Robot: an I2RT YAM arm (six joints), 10 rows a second.
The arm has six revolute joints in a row. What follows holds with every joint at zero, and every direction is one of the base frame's. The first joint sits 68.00 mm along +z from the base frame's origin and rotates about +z. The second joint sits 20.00 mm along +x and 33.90 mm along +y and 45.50 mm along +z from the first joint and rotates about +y. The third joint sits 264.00 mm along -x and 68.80 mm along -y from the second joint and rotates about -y. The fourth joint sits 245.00 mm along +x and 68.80 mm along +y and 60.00 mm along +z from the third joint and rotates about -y. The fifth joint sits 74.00 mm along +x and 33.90 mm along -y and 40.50 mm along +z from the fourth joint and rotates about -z. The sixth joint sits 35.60 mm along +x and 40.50 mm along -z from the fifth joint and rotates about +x. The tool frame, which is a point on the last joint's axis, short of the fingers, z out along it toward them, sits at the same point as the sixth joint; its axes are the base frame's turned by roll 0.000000, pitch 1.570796 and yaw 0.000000 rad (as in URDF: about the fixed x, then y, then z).
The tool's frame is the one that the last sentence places.
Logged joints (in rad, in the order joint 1, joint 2, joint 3, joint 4, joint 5, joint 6), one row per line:
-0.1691 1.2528 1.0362 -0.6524 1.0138 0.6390
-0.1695 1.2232 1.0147 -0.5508 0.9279 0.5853
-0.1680 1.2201 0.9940 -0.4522 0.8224 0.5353
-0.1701 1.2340 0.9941 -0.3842 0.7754 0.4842
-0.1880 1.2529 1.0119 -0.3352 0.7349 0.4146
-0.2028 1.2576 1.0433 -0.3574 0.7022 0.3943
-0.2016 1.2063 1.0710 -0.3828 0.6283 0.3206
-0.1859 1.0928 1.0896 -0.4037 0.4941 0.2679
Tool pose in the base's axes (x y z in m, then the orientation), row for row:
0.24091 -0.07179 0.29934 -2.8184 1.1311 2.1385
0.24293 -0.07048 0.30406 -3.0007 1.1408 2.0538
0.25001 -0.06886 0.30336 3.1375 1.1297 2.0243
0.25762 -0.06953 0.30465 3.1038 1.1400 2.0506
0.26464 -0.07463 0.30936 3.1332 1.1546 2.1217
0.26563 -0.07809 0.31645 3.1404 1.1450 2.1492
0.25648 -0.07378 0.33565 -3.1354 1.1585 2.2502
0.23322 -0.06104 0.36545 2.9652 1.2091 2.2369
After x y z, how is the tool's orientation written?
As angles about the fixed x, y, z axes (roll, pitch, yaw), in radians.
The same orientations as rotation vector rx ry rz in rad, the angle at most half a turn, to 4 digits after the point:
1.2056 1.7448 -0.9453
1.1650 1.7433 -0.8218
1.1023 1.7686 -0.6964
1.0491 1.7767 -0.6528
0.9939 1.7885 -0.6430
0.9771 1.8064 -0.6291
0.8789 1.8302 -0.5781
0.7442 1.8035 -0.4331

